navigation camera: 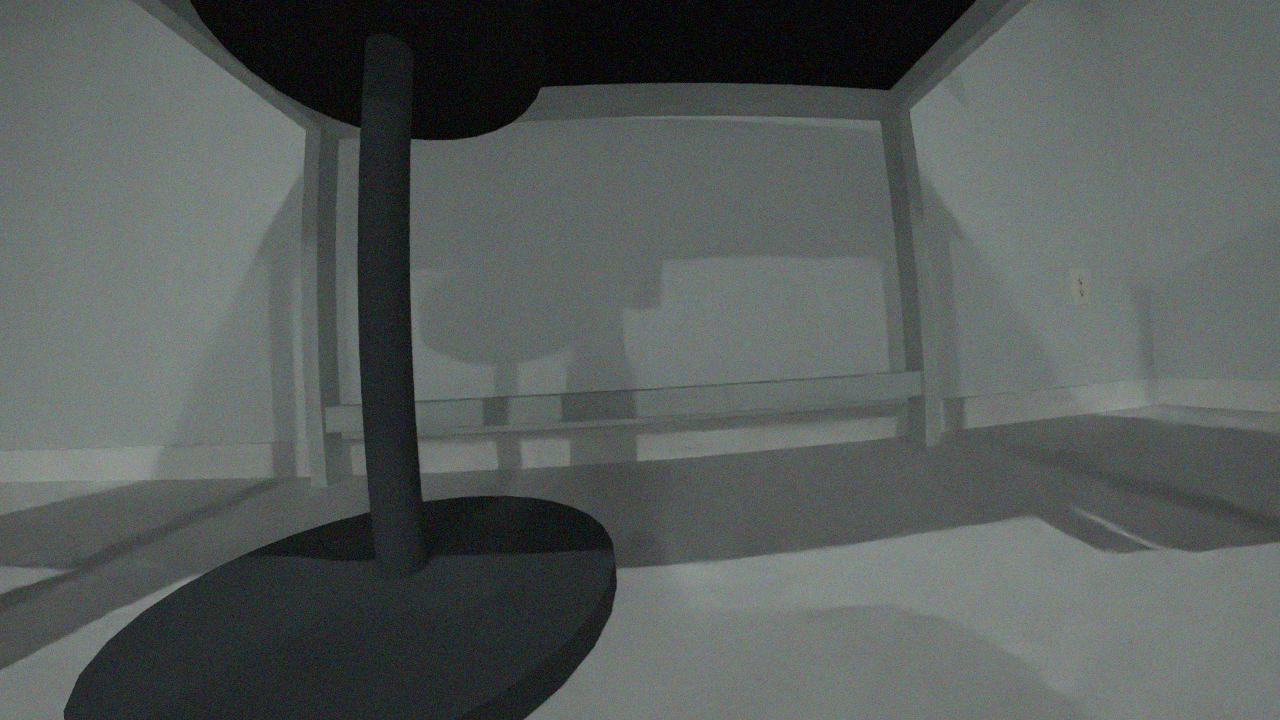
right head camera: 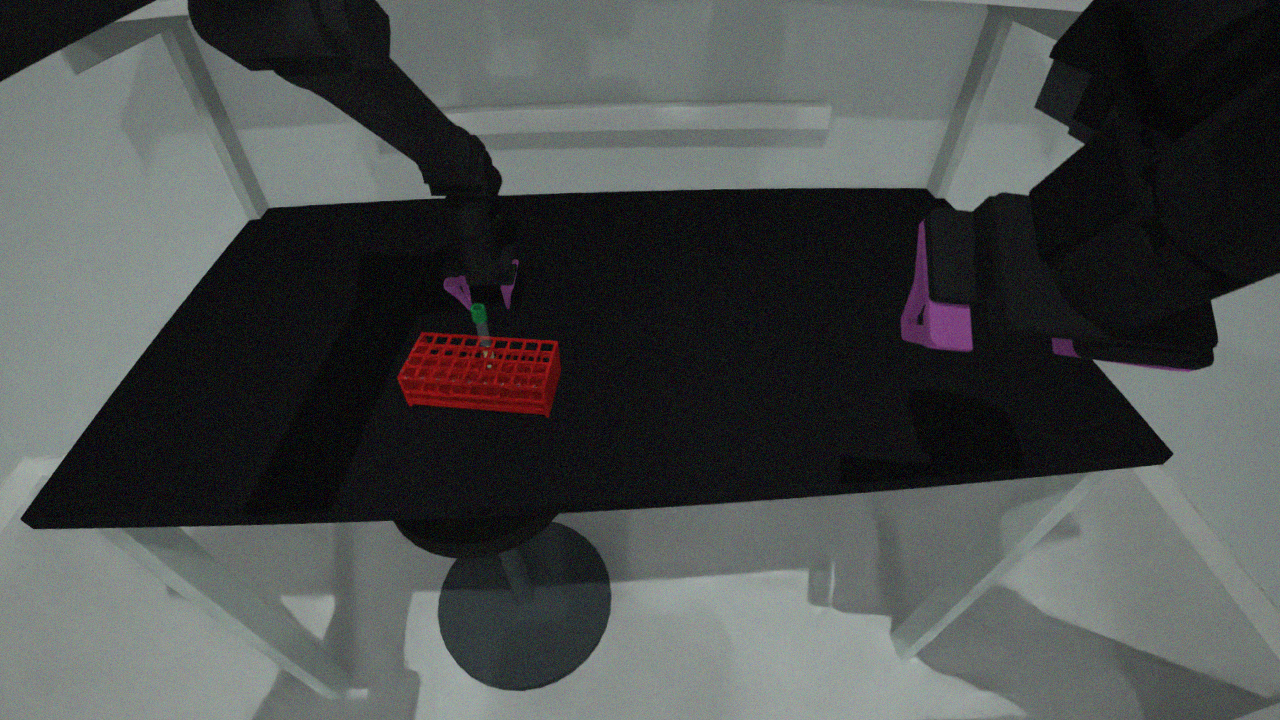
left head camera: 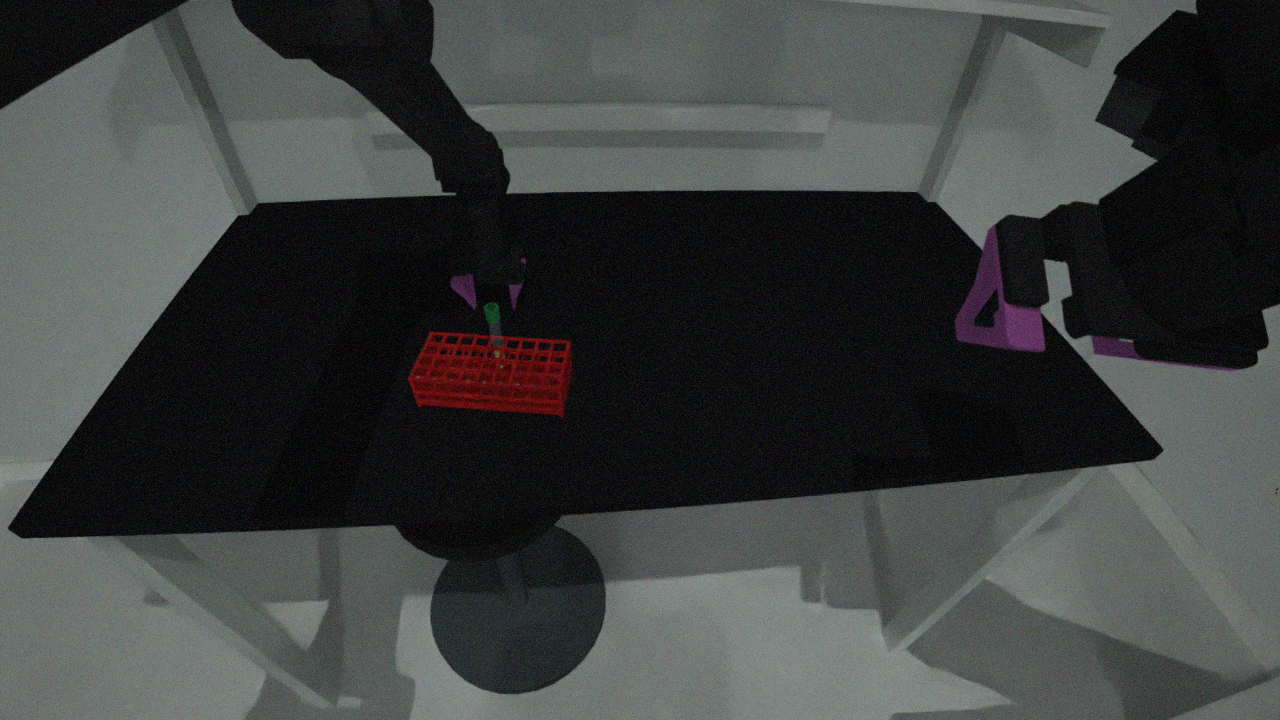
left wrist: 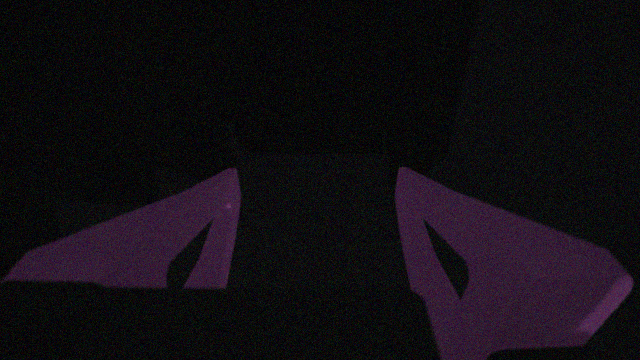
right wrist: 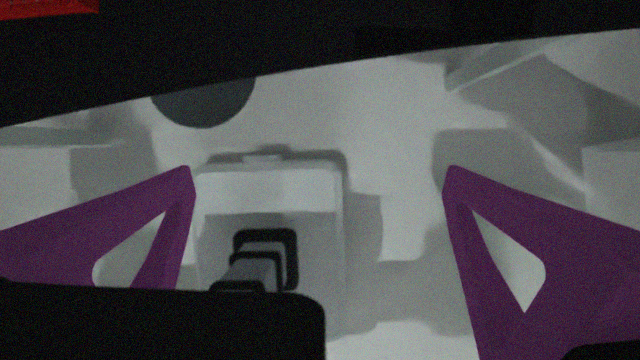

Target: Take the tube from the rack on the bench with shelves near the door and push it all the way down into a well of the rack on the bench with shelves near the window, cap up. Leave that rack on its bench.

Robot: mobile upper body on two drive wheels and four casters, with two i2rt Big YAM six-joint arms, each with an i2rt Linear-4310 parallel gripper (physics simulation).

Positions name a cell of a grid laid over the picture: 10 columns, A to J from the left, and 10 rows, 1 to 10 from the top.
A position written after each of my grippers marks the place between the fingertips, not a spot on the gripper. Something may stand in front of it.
Note:
In view: my left gripper (left head camera: D5), my right gripper (right head camera: H5) and a red tube rack (left head camera: E6).
The red tube rack shows as well in the right head camera view (right head camera: E6). My left gripper also shows in the right head camera view (right head camera: D5) and in the left wrist view (left wrist: E6). My right gripper is seen too in the left head camera view (left head camera: I5) and in the right wrist view (right wrist: E5). The navigation camera view misses the red tube rack: it is out of frame. The left wrist view misses the red tube rack: it is out of frame.

